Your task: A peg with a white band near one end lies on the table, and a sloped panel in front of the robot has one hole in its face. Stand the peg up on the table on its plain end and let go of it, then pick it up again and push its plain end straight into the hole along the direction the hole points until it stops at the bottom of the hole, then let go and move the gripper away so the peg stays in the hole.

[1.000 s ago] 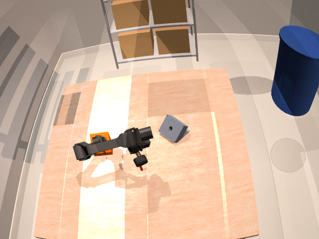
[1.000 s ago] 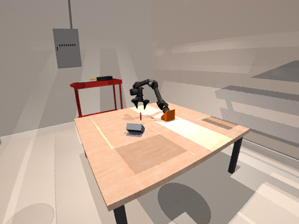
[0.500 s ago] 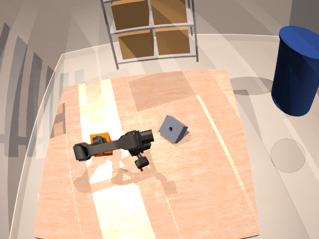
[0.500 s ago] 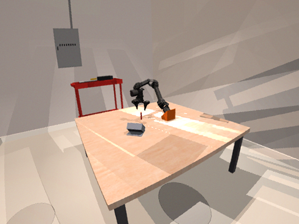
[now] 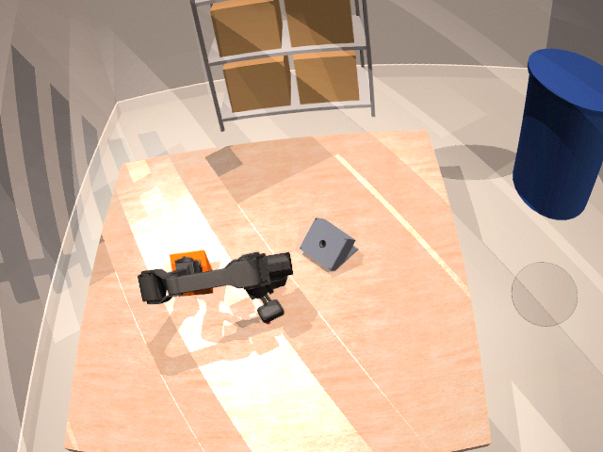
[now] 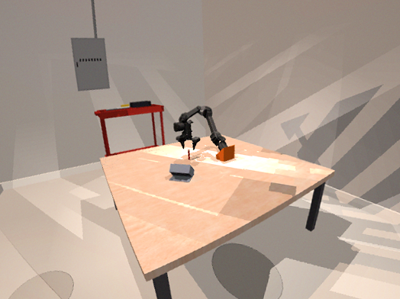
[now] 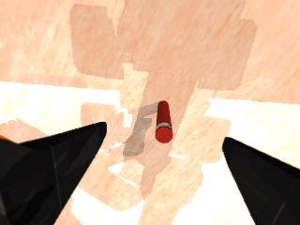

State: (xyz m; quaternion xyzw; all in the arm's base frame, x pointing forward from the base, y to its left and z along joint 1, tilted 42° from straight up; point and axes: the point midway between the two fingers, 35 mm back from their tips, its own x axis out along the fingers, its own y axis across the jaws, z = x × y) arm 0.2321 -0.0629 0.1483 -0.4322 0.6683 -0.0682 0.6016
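My gripper tip is now 3 cm above the red peg. Round my gripper tip: grey sloped panel 17 cm ahead, 24 cm to the left, 4 cm below.
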